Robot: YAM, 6 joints.
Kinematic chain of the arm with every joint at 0, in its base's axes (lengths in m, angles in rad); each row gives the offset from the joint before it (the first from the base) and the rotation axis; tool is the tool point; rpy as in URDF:
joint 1: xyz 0 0 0.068 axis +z
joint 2: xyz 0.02 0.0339 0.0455 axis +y
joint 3: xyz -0.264 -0.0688 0 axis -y
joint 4: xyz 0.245 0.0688 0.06 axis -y
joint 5: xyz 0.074 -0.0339 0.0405 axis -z
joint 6: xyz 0.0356 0 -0.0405 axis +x
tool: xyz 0 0 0 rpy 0 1.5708 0
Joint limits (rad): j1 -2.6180..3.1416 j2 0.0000..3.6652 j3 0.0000..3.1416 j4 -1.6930..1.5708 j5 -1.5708..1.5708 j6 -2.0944..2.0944
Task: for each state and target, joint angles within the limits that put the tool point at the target. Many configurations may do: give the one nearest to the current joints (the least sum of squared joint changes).
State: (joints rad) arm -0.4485 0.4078 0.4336 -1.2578 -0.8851 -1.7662
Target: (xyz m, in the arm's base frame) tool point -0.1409 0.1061 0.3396
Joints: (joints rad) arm -0.4712 0.0000 1.4035 -1.6833 -1.0328 -1.7662
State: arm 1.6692 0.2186 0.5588 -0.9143 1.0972 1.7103
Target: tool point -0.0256 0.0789 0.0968
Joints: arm 2.1991 0.3486 0.0064 -0.6242 0.8053 1.7103
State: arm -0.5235 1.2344 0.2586 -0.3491 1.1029 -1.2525
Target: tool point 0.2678 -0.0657 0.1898
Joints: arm -0.1298 1.4583 0.7442 -0.1607 1.0275 -1.2525
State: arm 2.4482 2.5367 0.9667 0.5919 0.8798 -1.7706
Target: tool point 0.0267 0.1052 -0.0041
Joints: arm 1.6293 2.2011 0.1217 0.4489 1.1720 -1.7706
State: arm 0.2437 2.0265 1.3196 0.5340 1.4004 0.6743
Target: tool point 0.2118 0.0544 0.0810
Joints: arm 0.4149 1.7558 0.3881 0.3433 1.5407 0.6743
